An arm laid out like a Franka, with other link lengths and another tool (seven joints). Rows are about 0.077 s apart.
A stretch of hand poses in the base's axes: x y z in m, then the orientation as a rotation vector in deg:
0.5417, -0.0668, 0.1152, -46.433, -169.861, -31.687
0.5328, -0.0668, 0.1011, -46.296, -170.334, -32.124
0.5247, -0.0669, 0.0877, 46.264, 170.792, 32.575
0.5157, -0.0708, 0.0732, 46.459, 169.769, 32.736
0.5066, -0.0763, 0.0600, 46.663, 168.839, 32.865
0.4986, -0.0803, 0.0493, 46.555, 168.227, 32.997
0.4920, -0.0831, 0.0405, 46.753, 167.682, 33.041
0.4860, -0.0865, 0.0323, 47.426, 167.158, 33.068
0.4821, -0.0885, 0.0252, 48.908, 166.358, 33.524
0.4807, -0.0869, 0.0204, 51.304, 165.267, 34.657
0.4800, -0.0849, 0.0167, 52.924, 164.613, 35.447
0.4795, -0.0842, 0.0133, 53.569, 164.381, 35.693
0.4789, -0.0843, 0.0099, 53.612, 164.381, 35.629
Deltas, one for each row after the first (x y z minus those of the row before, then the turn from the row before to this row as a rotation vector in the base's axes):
-0.0089, 0.0000, -0.0141, 0.086, -0.555, 0.072
-0.0081, -0.0001, -0.0134, 0.049, -0.711, -0.026
-0.0090, -0.0039, -0.0145, -0.013, -0.850, -0.448
-0.0091, -0.0055, -0.0132, -0.019, -0.761, -0.425
-0.0080, -0.0040, -0.0107, 0.001, -0.589, -0.143
-0.0066, -0.0028, -0.0088, -0.023, -0.417, -0.296
-0.0060, -0.0034, -0.0082, 0.010, -0.222, -0.559
-0.0039, -0.0020, -0.0071, 0.333, -0.160, -1.088
-0.0014, 0.0016, -0.0048, 0.839, -0.046, -1.662
-0.0007, 0.0020, -0.0037, 0.602, 0.066, -1.087
-0.0005, 0.0007, -0.0034, 0.200, 0.057, -0.425
-0.0006, -0.0001, -0.0034, -0.038, 0.018, -0.027

